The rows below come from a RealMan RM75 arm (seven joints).
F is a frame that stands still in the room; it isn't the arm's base.
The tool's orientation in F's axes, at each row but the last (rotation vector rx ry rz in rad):
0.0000, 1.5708, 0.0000
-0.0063, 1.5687, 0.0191
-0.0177, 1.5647, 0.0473
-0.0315, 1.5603, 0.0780
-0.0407, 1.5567, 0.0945
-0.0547, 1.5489, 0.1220
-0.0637, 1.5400, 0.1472
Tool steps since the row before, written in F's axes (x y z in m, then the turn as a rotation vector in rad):
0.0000, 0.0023, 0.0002, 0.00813, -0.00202, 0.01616
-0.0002, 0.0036, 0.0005, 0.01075, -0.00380, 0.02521
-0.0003, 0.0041, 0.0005, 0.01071, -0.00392, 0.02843
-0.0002, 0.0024, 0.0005, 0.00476, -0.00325, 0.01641
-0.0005, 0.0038, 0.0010, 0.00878, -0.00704, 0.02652
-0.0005, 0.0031, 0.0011, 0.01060, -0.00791, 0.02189
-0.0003, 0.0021, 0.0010, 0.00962, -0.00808, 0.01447
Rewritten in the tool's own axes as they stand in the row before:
-0.0002, 0.0023, 0.0000, -0.01616, -0.00202, 0.00813
-0.0005, 0.0036, -0.0001, -0.02522, -0.00377, 0.01074
-0.0004, 0.0041, -0.0001, -0.02844, -0.00383, 0.01071
-0.0004, 0.0024, 0.0000, -0.01646, -0.00309, 0.00470
-0.0009, 0.0039, -0.0002, -0.02665, -0.00687, 0.00852
-0.0010, 0.0032, -0.0001, -0.02203, -0.00814, 0.01013
-0.0009, 0.0022, 0.0000, -0.01466, -0.00855, 0.00890

